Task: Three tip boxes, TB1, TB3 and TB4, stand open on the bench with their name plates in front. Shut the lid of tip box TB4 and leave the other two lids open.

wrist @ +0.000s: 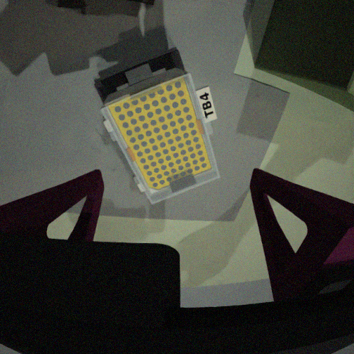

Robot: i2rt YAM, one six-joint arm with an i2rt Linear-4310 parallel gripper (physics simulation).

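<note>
Tip box TB4 (161, 132) stands at upper middle-left, turned at a slant, its yellow perforated deck uncovered. Its dark lid (138, 73) stands raised at the box's upper end, seen nearly edge-on, with a grey tab at its middle. A grey catch (183, 182) shows at the box's lower end. The name plate TB4 (206, 104) is at the box's right side. My gripper (176, 177) is open and empty, its dark red fingers apart on either side of the box's lower end in the picture and nearer the camera. TB1 and TB3 cannot be made out.
A dark green block-like object or container (310, 42) stands at the upper right. Part of a dark object (72, 5) shows at the top edge, left of middle. Broad shadows lie at upper left, and pale bands of light cross the lower middle and right.
</note>
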